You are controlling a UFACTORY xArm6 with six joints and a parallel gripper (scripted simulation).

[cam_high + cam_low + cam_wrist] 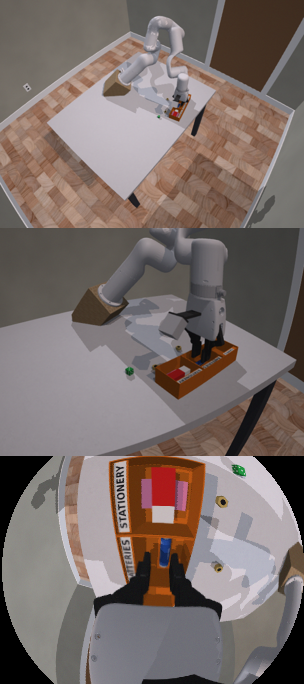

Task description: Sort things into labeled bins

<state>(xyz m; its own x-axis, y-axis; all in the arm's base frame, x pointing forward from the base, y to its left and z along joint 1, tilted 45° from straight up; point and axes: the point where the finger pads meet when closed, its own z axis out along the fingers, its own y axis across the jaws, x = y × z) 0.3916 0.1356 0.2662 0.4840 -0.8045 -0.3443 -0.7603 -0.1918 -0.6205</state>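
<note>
My gripper is now 3 cm above the orange three-part bin and 1 cm short of it. From my hand the other things lie so: pink eraser 7 cm to the right, 4 cm below, 4 cm ahead; then red-and-white eraser 6 cm to the right, 4 cm ahead, 3 cm below; then blue battery 4 cm below, 1 cm behind.
</note>
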